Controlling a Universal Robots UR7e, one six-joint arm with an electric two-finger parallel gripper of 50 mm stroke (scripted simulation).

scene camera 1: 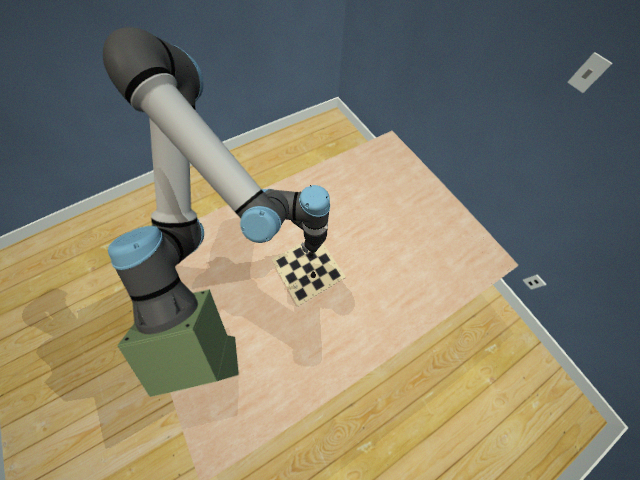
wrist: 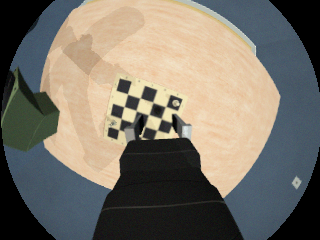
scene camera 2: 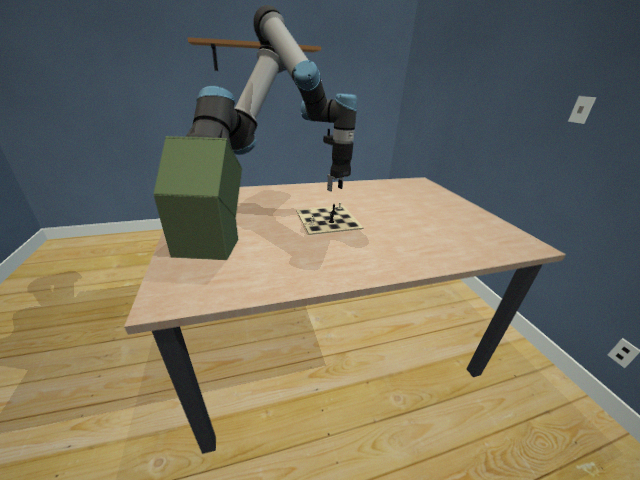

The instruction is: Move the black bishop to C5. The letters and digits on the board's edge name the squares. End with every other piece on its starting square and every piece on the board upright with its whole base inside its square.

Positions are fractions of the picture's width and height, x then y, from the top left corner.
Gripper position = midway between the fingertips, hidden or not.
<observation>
I see my gripper (scene camera 2: 0.52,0.39) and a chessboard (scene camera 1: 0.46,0.56).
The chessboard also shows in the wrist view (wrist: 0.41,0.41) and in scene camera 2 (scene camera 2: 0.54,0.46). My gripper shows as well in the wrist view (wrist: 0.49,0.50).
</observation>
